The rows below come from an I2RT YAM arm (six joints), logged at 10 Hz.
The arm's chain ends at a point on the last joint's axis. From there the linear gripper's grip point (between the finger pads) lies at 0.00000 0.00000 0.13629 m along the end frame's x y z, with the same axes.
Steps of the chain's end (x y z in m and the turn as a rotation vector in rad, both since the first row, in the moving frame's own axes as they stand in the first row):
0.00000 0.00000 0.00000 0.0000 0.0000 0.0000
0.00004 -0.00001 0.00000 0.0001 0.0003 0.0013
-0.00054 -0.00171 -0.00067 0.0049 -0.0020 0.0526
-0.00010 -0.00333 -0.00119 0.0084 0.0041 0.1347
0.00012 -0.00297 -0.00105 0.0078 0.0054 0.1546
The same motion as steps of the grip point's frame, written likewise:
0.00000 0.00000 0.00000 0.0000 0.0000 0.0000
0.00008 -0.00002 0.00000 0.0001 0.0003 0.0013
-0.00079 -0.00238 -0.00067 0.0049 -0.0020 0.0526
0.00053 -0.00443 -0.00120 0.0084 0.0041 0.1347
0.00094 -0.00397 -0.00106 0.0078 0.0054 0.1546

